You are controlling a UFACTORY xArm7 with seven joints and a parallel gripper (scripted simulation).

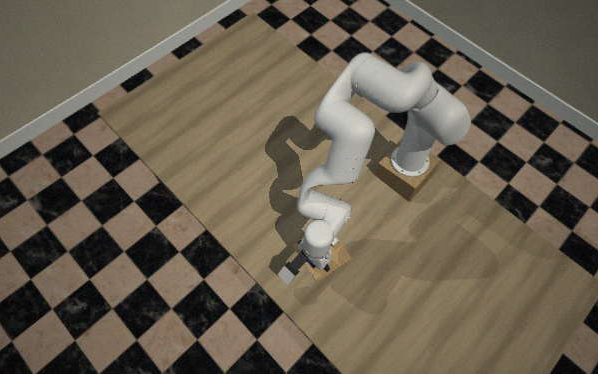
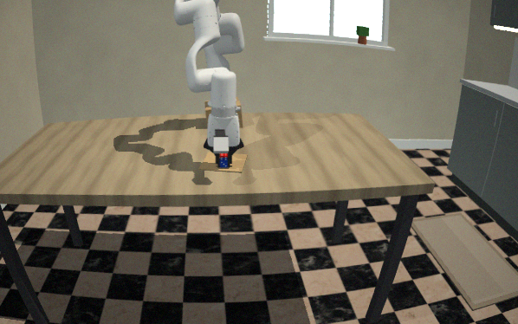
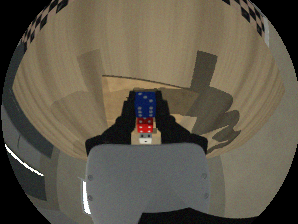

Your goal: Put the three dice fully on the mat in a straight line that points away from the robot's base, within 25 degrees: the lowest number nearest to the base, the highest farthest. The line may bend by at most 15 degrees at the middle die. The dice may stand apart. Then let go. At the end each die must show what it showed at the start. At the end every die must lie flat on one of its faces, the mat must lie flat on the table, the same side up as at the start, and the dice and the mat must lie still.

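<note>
Now: the blue die 10 mm below my hand. Also, from my hand: red die: 50 mm behind, 10 mm to the left, 10 mm below; white die: 90 mm behind, 20 mm to the left, 10 mm below; tan mat: 50 mm behind, 30 mm below, 10 mm to the left.
</note>
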